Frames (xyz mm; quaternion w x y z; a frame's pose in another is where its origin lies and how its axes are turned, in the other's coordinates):
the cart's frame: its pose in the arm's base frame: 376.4 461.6 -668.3 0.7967 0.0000 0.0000 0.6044
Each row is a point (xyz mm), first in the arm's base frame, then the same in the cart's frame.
Working: the arm's base frame: its pose in the cart's frame: -545.9 238.1 668.3 0.7967 0.0000 0.0000 -0.6044

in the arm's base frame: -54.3 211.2 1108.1
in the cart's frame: -357.2 347.3 1776.4
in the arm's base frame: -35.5 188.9 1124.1
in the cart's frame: -373.6 323.2 1792.4
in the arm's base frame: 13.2 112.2 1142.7
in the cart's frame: -434.3 255.6 1811.0
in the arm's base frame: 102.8 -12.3 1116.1
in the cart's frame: -530.1 135.8 1784.4
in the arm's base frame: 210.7 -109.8 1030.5
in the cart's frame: -594.9 5.6 1698.8
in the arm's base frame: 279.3 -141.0 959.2
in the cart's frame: -606.5 -68.8 1627.5
